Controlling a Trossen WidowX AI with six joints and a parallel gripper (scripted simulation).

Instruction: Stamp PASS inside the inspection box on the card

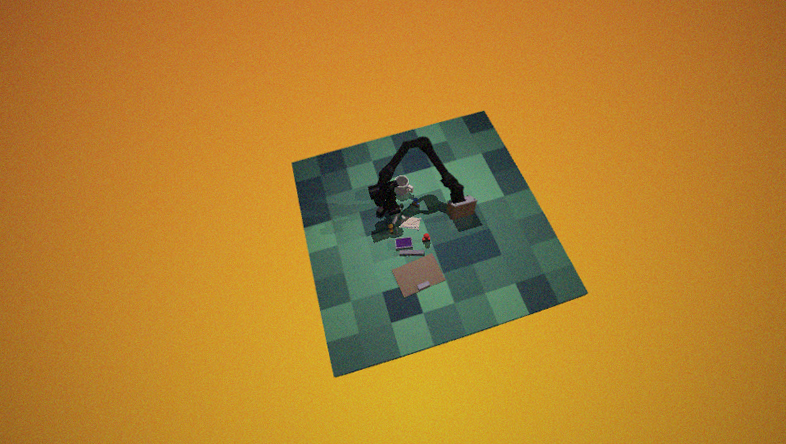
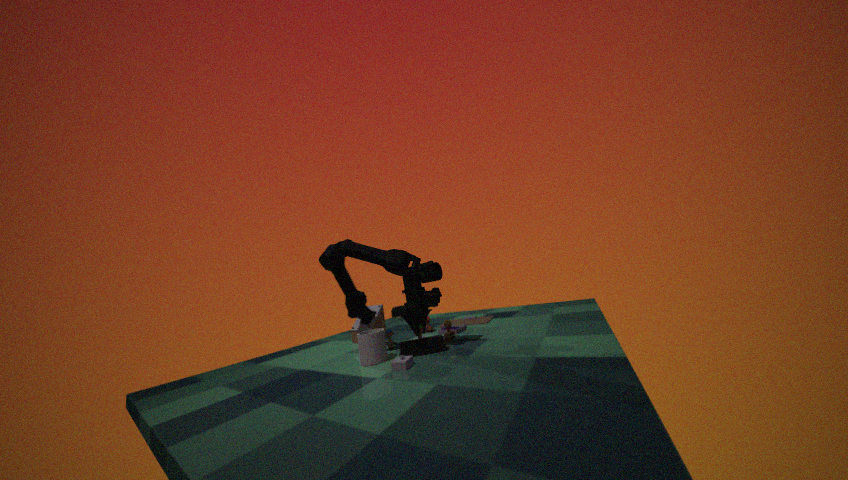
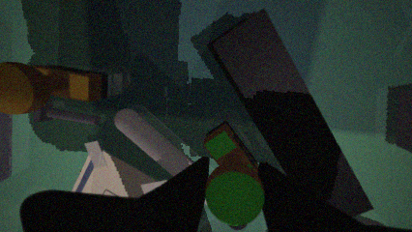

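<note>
Now: gripper tip 30 mm to the left of the dark block, 30 mm short of it and 30 mm above it. The rest, counted from my gripper tip: green-knobbed stamp 20 mm below; orange-knobbed stamp 120 mm to the left, 30 mm below, 20 mm ahead; white marker 40 mm below, 40 mm behind, 10 mm to the left.
</note>
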